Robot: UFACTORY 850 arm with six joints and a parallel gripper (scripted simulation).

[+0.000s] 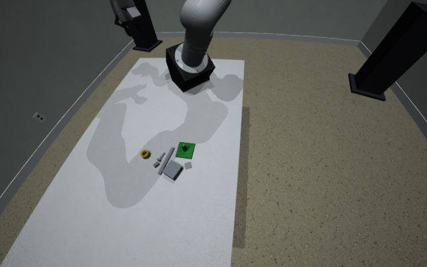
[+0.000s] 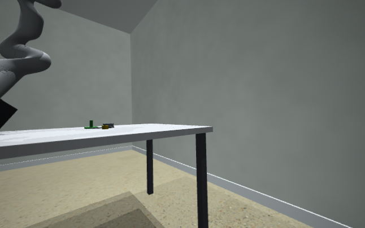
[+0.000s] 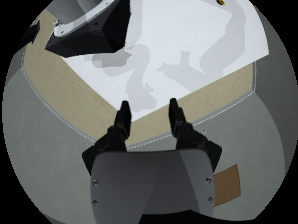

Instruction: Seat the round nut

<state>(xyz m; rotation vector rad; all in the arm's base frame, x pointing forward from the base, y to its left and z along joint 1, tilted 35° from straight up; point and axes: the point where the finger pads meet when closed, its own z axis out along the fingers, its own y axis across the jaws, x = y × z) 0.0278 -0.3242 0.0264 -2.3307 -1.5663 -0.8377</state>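
The long grey bar is 450 mm ahead of my hand, 390 mm to the left of it and 350 mm below it. From my hand the other things lie so: grey slab 480 mm ahead, 450 mm to the left, 340 mm below.
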